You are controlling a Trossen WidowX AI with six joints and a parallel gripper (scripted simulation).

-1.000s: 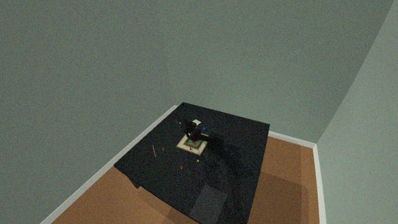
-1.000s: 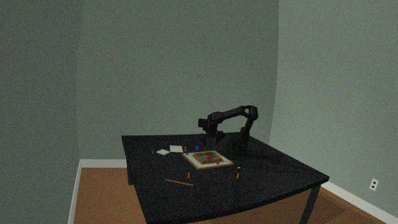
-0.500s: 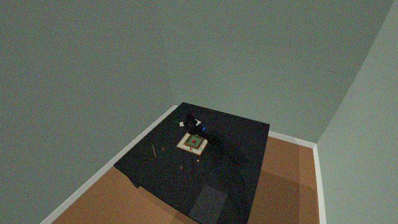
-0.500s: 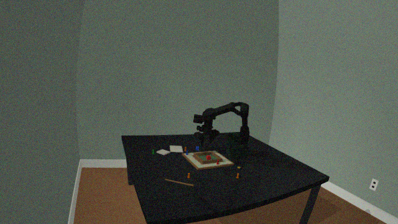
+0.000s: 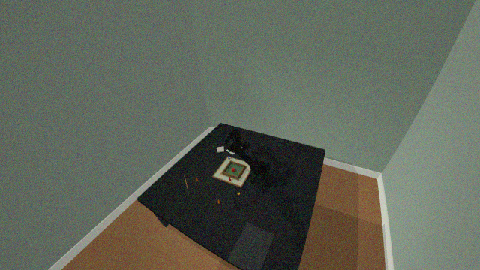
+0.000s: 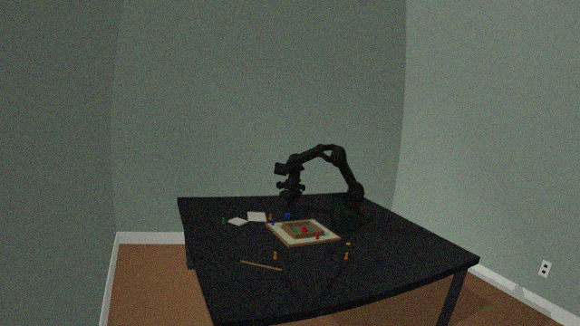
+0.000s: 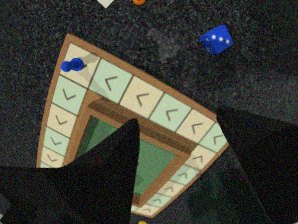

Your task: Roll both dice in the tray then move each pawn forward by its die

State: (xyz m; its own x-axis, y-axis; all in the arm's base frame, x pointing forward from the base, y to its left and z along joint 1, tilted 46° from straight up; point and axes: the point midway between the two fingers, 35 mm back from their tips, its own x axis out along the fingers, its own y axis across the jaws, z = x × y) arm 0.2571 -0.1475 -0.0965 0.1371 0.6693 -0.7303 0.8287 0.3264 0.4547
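Right now my gripper tip is 25 cm to the right of the red pawn and 7 cm above it. Round my gripper tip: blue pawn (11 cm ahead, 1 cm to the left, 7 cm below); then green pawn (34 cm ahead, 10 cm to the right, 8 cm below); then green tray (1 cm ahead, 14 cm to the left, 9 cm below).
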